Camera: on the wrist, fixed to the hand. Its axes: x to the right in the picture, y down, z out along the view.
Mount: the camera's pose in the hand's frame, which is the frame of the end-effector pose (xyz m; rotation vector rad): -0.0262 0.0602 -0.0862 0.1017 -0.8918 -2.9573
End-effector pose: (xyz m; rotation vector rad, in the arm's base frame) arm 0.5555 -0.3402 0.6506 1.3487 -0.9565 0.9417
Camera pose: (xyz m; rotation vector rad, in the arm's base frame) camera 0.4909 -0.2533 0.6465 1.4646 1.0476 -1.8877
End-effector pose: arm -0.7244 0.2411 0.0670 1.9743 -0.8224 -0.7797
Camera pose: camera -0.6894 0.2747 0.1639 -0.6503 -1.5472 1.5765
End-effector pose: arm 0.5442 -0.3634 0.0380 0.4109 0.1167 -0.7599
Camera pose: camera 0.5706 -0.2727 -0.0151 0.3295 0.2151 2.4607
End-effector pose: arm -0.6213 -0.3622 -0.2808 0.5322 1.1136 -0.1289
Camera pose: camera -0.6821 -0.2738 -0.2657 -1.4245 0.0447 -2.5607
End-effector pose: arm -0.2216 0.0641 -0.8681 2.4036 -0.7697 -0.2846
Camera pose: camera -0.2390 0.0808 -0.7625 -0.7761 -2.1382 1.4959
